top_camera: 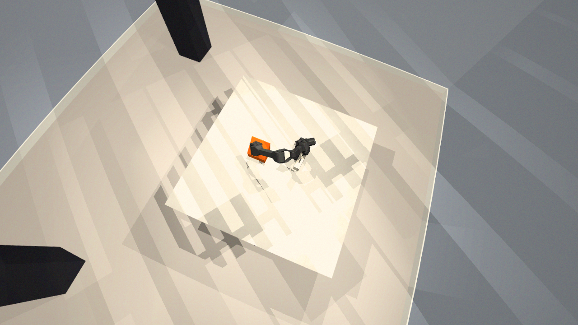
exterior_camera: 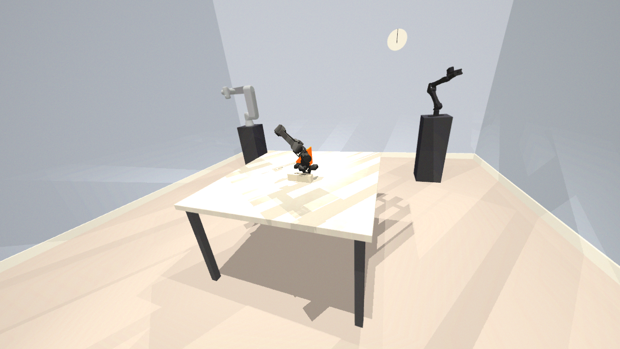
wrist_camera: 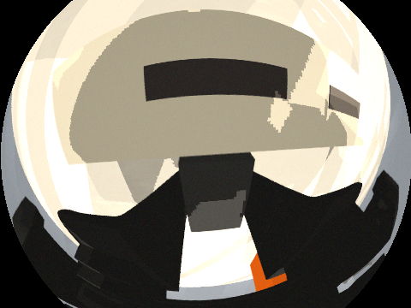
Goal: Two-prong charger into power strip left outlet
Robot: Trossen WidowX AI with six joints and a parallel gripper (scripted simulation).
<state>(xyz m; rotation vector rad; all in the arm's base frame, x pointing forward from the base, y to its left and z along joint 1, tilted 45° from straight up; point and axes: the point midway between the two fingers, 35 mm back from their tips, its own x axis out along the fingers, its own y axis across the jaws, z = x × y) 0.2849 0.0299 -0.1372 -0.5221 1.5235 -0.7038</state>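
Now: the black two-prong charger 20 mm ahead of my gripper tip and 10 mm above it.
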